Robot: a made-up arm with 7 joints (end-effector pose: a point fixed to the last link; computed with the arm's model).
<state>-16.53 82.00 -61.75 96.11 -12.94 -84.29 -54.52</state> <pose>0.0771 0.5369 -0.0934 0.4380 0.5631 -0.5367 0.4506</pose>
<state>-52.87 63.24 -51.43 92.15 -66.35 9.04 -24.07</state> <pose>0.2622 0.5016 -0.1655 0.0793 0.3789 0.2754 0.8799</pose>
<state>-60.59 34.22 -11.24 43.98 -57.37 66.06 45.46</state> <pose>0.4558 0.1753 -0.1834 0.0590 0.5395 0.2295 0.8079</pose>
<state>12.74 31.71 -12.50 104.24 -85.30 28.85 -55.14</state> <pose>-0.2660 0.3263 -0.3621 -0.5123 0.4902 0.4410 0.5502</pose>
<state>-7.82 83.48 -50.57 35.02 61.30 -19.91 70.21</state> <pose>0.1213 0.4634 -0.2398 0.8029 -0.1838 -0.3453 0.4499</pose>
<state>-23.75 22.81 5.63 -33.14 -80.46 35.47 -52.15</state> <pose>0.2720 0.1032 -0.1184 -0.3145 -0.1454 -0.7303 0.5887</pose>
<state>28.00 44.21 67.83 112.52 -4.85 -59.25 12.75</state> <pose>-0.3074 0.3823 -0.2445 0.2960 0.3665 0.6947 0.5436</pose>
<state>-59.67 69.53 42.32 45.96 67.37 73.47 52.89</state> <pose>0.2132 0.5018 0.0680 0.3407 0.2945 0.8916 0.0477</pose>
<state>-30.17 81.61 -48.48 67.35 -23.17 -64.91 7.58</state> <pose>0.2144 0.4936 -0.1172 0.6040 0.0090 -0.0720 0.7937</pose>
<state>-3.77 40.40 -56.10 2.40 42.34 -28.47 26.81</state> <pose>0.0685 0.0791 -0.3849 0.3636 -0.1850 -0.4797 0.7768</pose>
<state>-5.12 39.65 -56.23 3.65 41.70 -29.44 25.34</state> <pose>0.0760 0.0762 -0.3868 0.3611 -0.1854 -0.4898 0.7716</pose>
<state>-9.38 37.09 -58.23 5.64 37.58 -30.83 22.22</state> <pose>0.0956 0.0575 -0.3872 0.3352 -0.1889 -0.5076 0.7709</pose>
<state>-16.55 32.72 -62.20 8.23 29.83 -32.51 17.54</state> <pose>0.1263 0.0221 -0.3821 0.2853 -0.1984 -0.5373 0.7685</pose>
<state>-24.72 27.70 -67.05 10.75 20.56 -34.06 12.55</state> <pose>0.1573 -0.0201 -0.3693 0.2278 -0.2117 -0.5759 0.7560</pose>
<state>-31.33 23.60 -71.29 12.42 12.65 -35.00 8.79</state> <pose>0.1779 -0.0552 -0.3543 0.1817 -0.2215 -0.6108 0.7381</pose>
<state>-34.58 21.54 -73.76 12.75 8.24 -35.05 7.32</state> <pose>0.1849 -0.0735 -0.3450 0.1561 -0.2239 -0.6280 0.7288</pose>
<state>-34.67 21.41 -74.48 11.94 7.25 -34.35 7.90</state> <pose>0.1818 -0.0764 -0.3433 0.1475 -0.2206 -0.6265 0.7328</pose>
